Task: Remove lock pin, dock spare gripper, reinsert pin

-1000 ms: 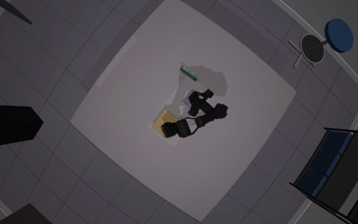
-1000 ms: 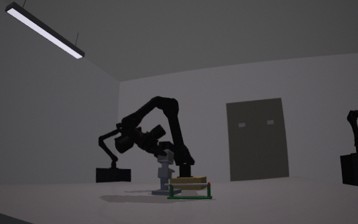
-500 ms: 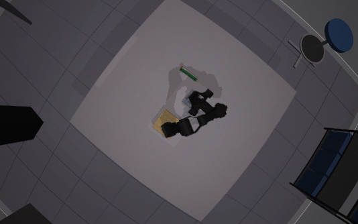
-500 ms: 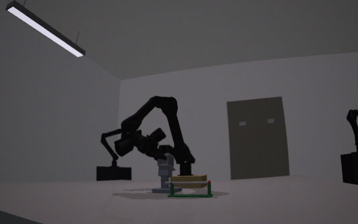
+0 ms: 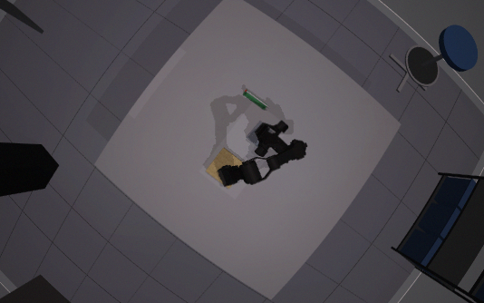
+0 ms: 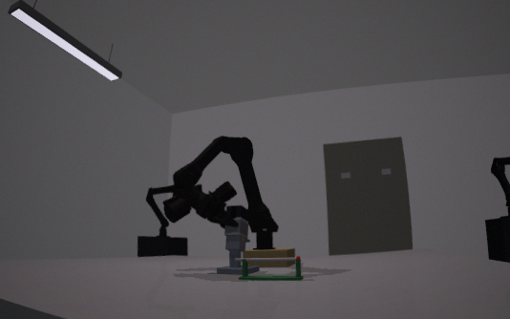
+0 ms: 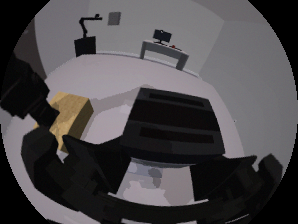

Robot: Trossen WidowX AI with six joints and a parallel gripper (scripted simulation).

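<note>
The spare gripper is 2 cm to the right of my gripper tip. The rest, counted from my gripper tip: green rack (11 cm ahead, 12 cm to the left, 10 cm below); then grey mount (1 cm to the right, 7 cm below).
</note>
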